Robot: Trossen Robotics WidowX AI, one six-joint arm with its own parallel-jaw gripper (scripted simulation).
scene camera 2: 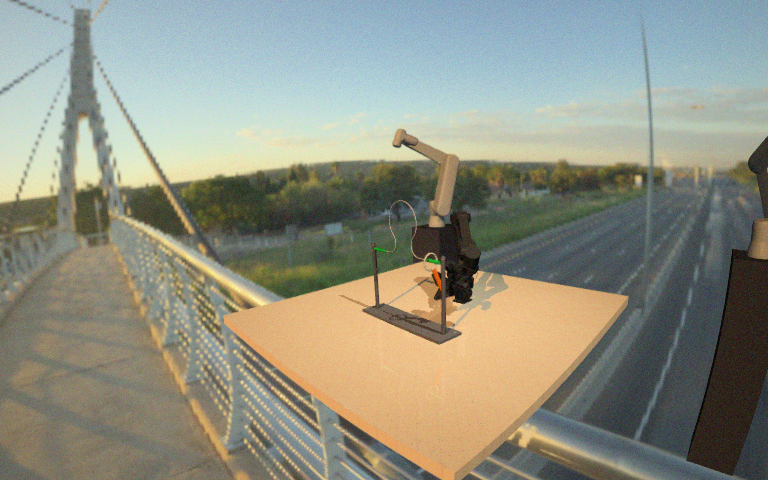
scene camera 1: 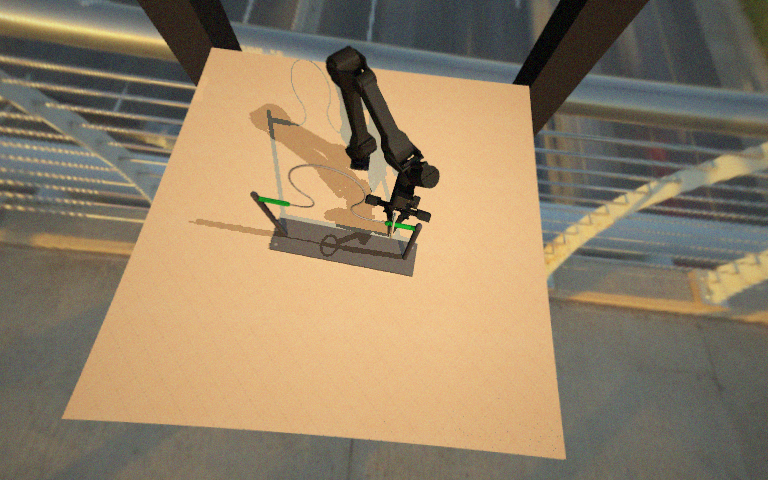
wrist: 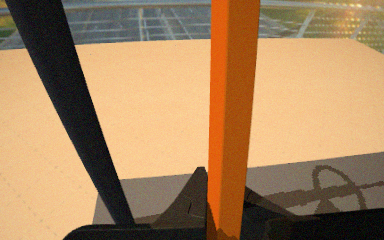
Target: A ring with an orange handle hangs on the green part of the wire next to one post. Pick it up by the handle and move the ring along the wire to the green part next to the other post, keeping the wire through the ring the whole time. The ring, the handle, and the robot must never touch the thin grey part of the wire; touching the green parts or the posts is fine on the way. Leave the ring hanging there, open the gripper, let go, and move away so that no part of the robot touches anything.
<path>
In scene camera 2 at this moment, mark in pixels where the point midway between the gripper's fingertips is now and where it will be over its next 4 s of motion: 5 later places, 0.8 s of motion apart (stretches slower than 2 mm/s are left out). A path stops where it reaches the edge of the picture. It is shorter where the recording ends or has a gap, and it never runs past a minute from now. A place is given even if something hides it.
The gripper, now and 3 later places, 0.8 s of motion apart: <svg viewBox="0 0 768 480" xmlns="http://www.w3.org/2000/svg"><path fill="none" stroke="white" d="M434 299L435 303L444 295L453 286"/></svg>
</path>
